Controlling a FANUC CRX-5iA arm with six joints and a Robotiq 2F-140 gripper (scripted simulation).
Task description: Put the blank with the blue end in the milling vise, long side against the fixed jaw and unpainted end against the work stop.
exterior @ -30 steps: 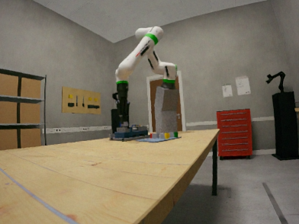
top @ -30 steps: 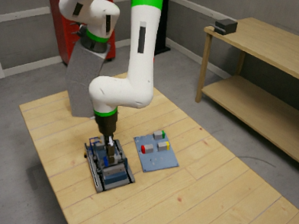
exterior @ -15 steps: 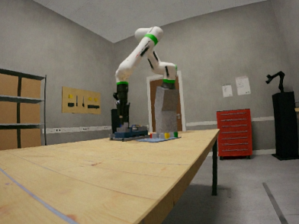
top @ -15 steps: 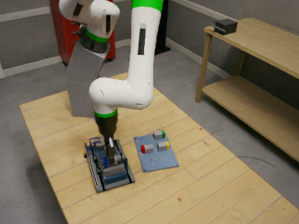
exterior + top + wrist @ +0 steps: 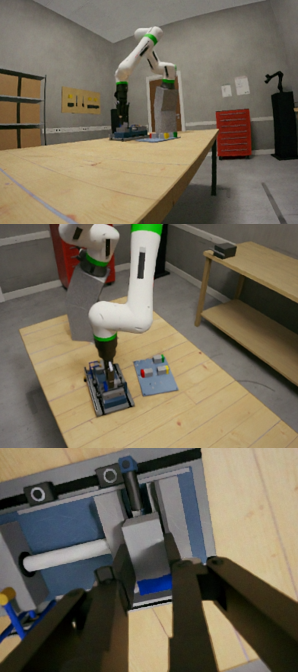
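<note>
Right now the light grey jaw block is 70 mm below my hand and 30 mm ahead of it. Round my hand: red-ended blank: 240 mm to the left, 120 mm below, 10 mm behind; dark work stop rod: 60 mm below, 50 mm to the left, 10 mm ahead; hose-end block: 160 mm behind, 70 mm below, 60 mm to the left.
</note>
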